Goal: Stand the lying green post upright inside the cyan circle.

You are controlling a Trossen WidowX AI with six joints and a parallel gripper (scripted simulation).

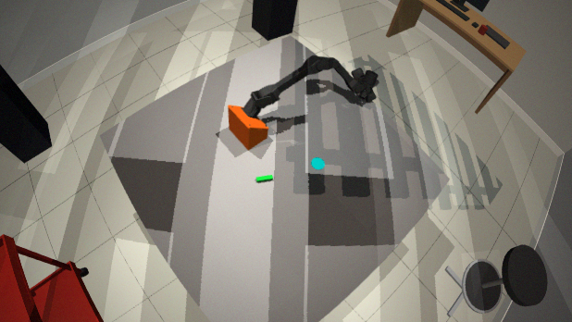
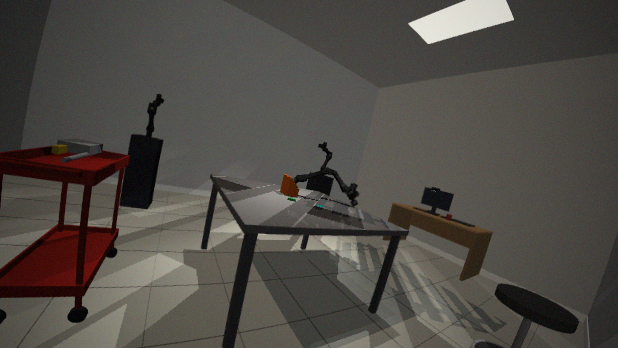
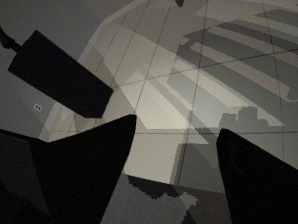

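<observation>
The green post is 17 cm ahead of my gripper tip, 78 cm to the right of it and 4 cm below it. Round my gripper tip: cyan circle: 24 cm ahead, 54 cm to the right, 4 cm below.
</observation>
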